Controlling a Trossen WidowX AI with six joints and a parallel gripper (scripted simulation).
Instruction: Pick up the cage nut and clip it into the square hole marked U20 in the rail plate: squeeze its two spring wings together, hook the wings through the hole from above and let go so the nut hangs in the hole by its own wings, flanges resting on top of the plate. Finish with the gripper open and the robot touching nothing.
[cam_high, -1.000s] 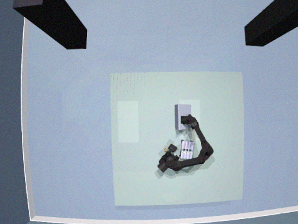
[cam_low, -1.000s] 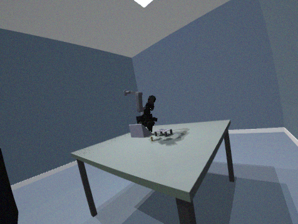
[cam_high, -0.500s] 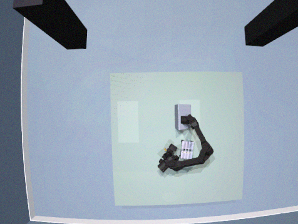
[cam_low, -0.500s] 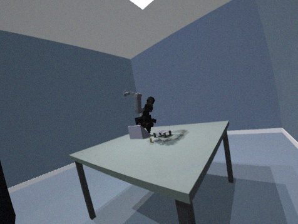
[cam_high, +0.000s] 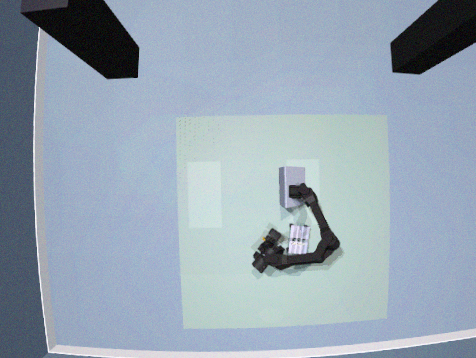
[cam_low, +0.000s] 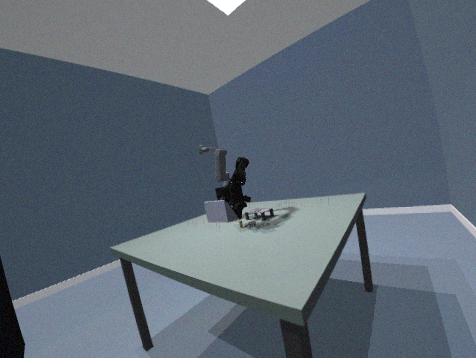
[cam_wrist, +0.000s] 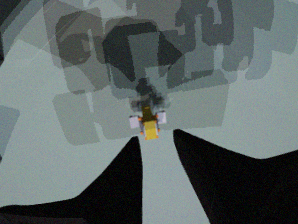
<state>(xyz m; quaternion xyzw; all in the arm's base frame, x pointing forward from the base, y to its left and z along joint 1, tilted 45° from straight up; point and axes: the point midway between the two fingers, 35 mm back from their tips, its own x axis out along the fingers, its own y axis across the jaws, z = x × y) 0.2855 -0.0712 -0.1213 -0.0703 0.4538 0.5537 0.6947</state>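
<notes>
Now: the cage nut 3 cm below my gripper tip.
</notes>
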